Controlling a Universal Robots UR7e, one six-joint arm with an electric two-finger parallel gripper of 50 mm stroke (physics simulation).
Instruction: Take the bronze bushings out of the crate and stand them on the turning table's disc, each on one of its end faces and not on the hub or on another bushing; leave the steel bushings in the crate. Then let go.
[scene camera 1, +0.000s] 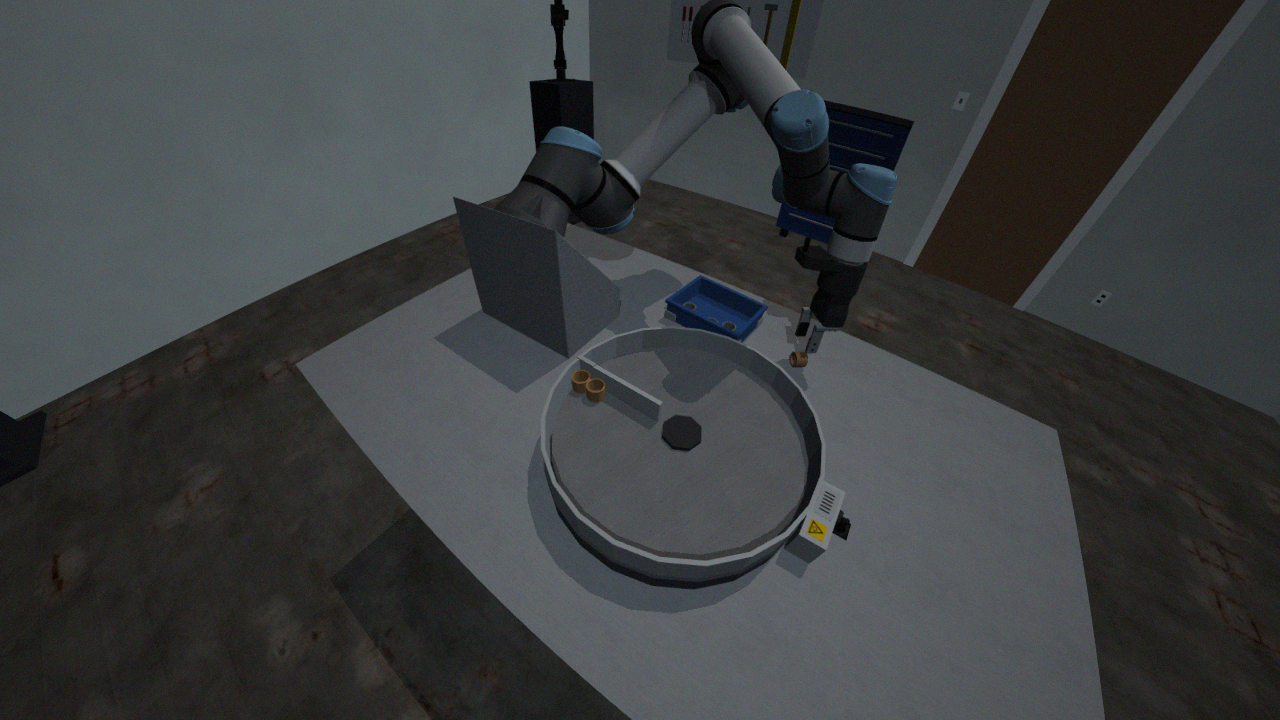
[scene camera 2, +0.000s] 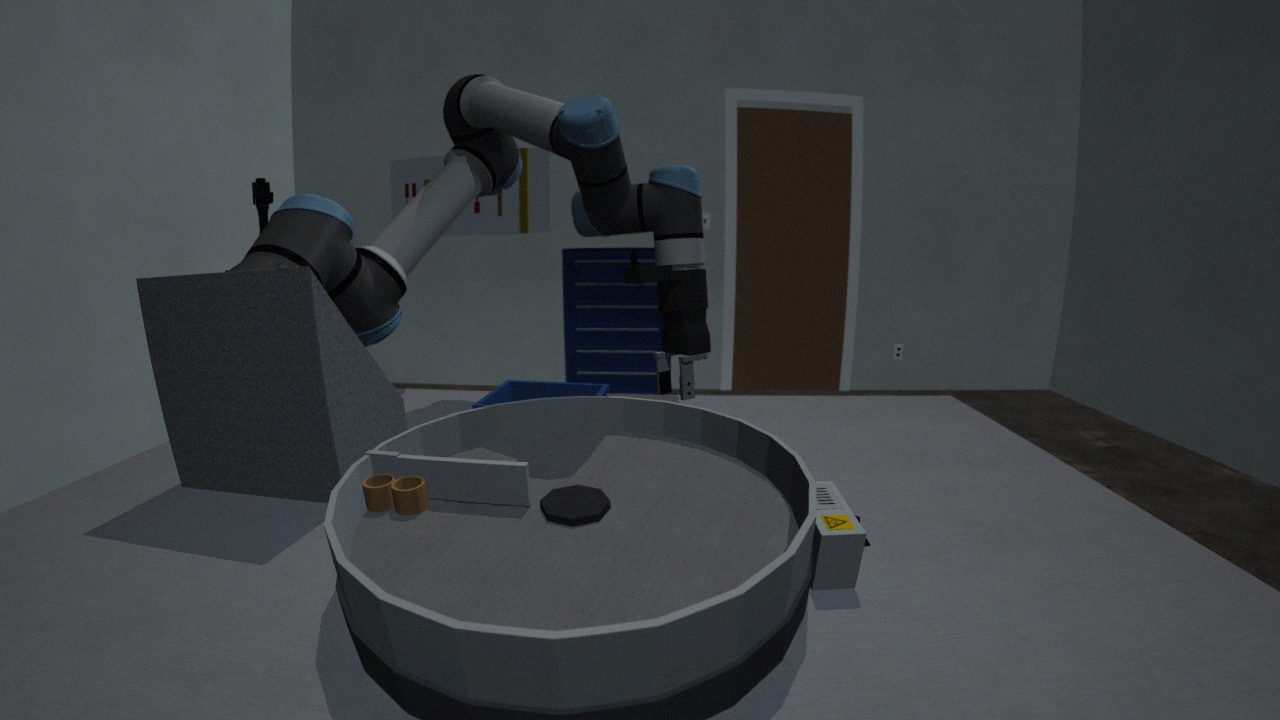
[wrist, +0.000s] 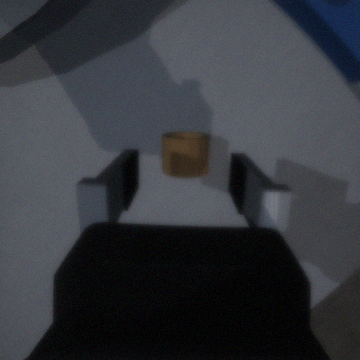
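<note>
My gripper is open and empty above a bronze bushing that lies on its side on the table. The wrist view shows this bushing between and beyond the fingertips, apart from both. Two bronze bushings stand upright side by side on the disc, a left one and a right one. The dark hub is apart from them. The blue crate holds several bushings; their metal is hard to tell.
A raised wall rings the disc. A straight fence stands on the disc side behind the two bushings. A white box with a warning label sits against the outer wall. A grey wedge block stands at left.
</note>
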